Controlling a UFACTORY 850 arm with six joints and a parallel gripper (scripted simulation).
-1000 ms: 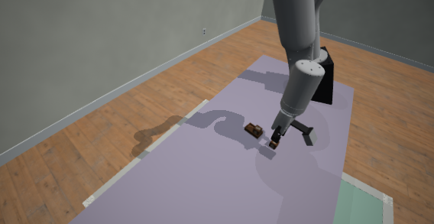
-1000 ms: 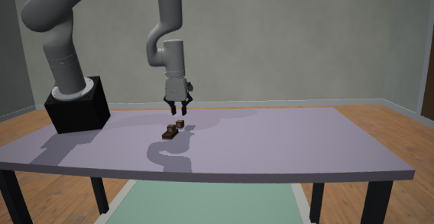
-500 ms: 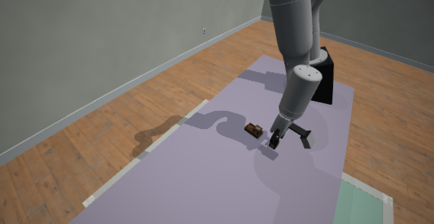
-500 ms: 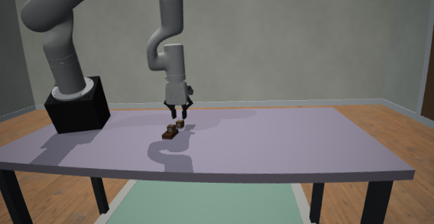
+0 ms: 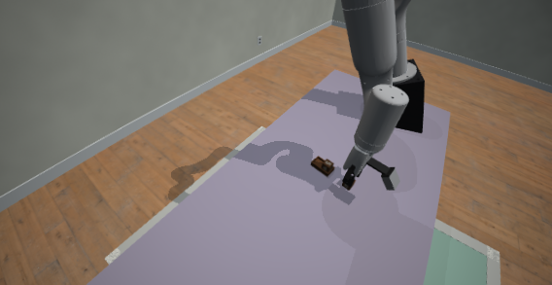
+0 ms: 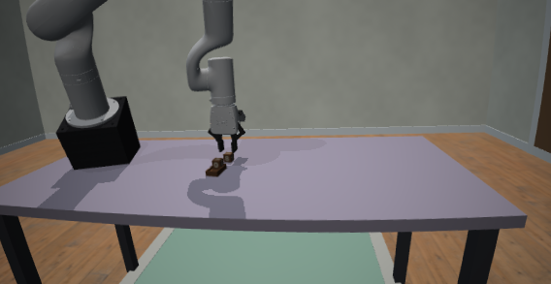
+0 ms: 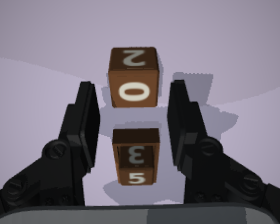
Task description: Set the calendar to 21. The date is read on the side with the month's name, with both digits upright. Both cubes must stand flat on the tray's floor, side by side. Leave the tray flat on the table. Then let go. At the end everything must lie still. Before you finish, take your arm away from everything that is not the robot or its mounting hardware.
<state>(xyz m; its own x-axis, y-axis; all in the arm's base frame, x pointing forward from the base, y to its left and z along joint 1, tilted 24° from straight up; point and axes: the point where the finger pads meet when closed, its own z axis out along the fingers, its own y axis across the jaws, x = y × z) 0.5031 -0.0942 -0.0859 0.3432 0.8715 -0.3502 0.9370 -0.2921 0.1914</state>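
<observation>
Right now my hand is 4 cm above the brown cube. From my hand the other things lie so: digit cube: 8 cm to the right, 3 cm below, 3 cm behind; brown tray: 10 cm to the right, 5 cm below, 4 cm behind.
</observation>
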